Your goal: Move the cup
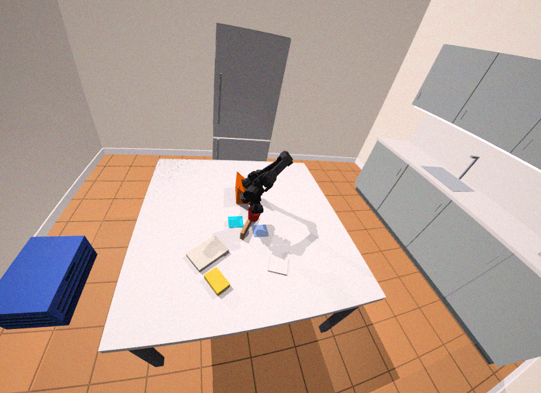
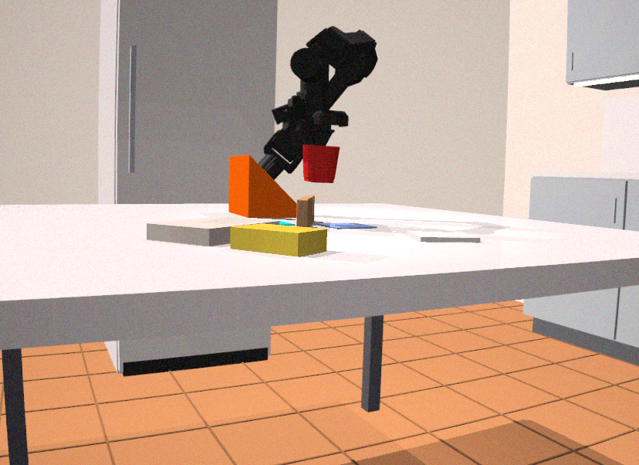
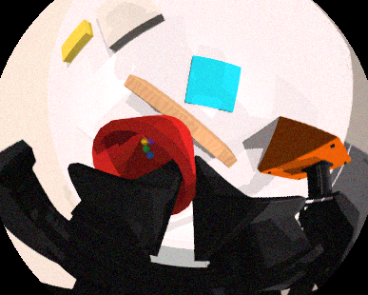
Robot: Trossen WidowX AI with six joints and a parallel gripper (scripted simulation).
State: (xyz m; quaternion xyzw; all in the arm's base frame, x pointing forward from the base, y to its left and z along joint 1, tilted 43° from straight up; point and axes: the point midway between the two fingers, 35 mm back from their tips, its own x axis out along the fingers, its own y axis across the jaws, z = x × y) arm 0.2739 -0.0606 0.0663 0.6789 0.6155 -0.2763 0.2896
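The cyan pad is 130 mm below my gripper tip, 90 mm to the right of it and 30 mm behind it. From my gripper tip the other things lie so: light blue pad 130 mm below, 60 mm ahead, 50 mm to the left; wooden bar 100 mm below, 20 mm to the right, 10 mm ahead; cup 30 mm ahead.
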